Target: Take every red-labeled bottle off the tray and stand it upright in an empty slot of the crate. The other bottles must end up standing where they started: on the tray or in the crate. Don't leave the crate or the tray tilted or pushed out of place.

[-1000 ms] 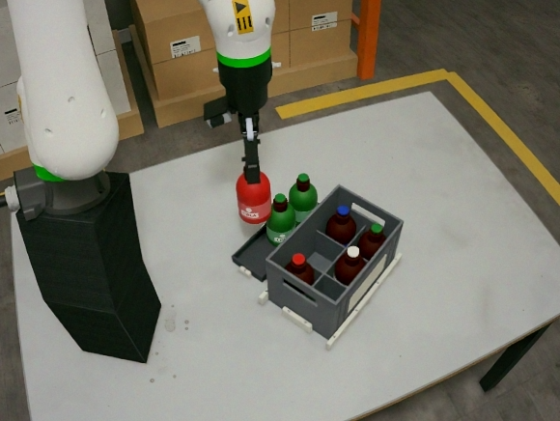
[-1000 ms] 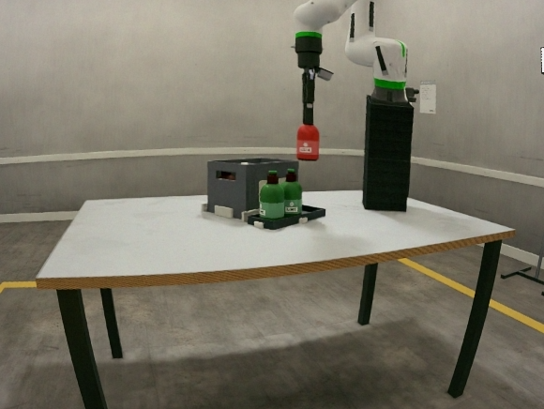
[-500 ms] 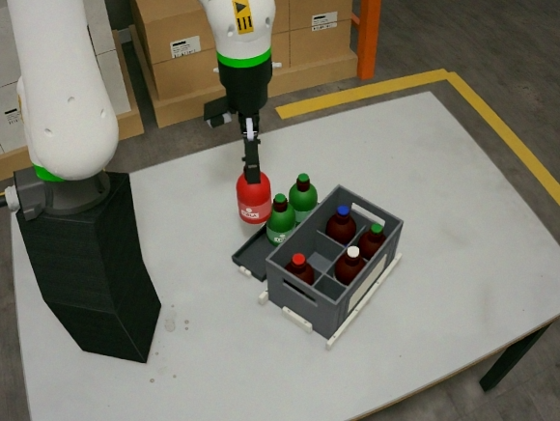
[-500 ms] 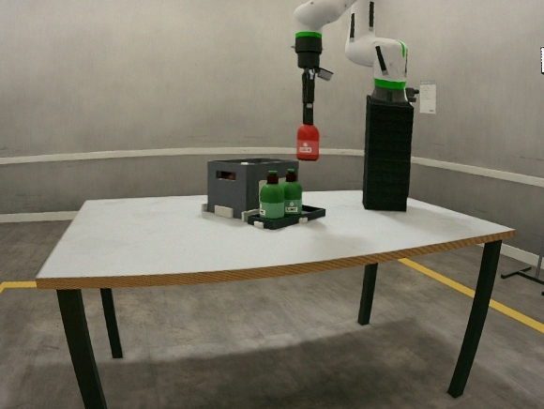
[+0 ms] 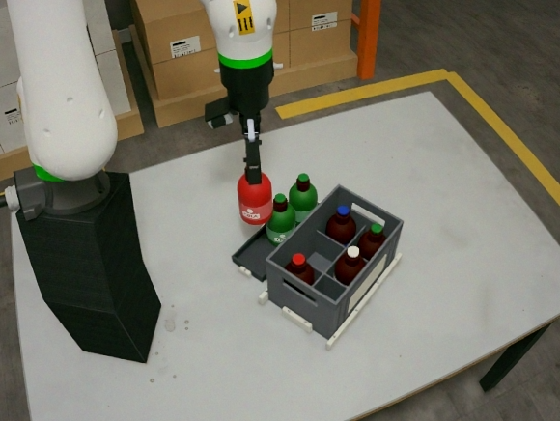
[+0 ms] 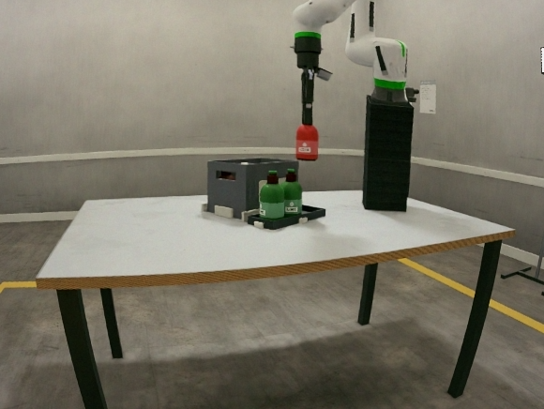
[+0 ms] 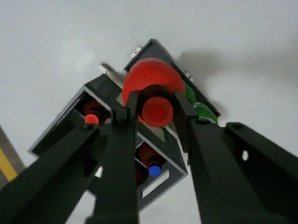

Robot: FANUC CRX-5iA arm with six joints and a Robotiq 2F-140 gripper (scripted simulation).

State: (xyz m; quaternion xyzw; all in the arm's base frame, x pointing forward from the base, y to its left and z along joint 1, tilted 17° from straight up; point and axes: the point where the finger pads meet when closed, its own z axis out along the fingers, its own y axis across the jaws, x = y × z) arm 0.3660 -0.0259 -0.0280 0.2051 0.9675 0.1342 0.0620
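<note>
Right now the red-labeled bottle is 80 mm below my hand. From my hand the other things lie so: dark tray: 80 mm ahead, 40 mm to the left, 330 mm below; grey crate: 120 mm ahead, 140 mm to the right, 260 mm below.
</note>
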